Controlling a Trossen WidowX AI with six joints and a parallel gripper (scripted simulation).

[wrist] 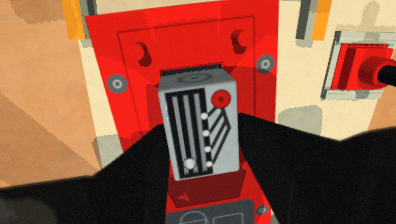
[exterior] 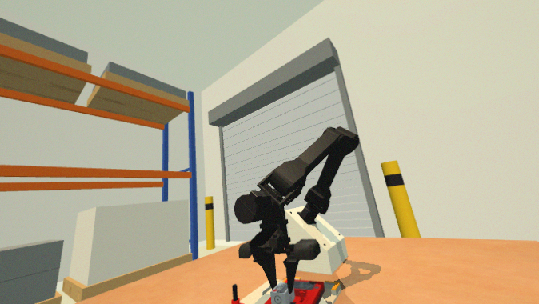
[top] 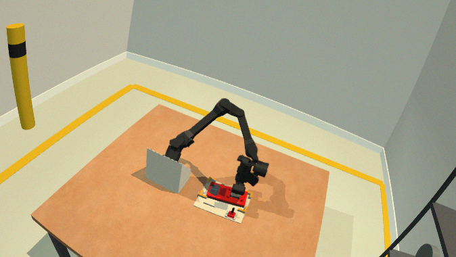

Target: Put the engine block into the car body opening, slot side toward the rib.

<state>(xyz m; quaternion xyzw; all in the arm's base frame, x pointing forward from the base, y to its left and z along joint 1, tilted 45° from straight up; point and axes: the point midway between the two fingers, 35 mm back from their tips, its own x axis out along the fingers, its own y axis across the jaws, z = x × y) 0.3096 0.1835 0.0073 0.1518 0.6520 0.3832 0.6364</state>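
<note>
My gripper tip is 1 cm above the grey engine block. The rest, counted from my gripper tip: cream fixture plate 3 cm behind, 4 cm to the right, 4 cm below.
</note>
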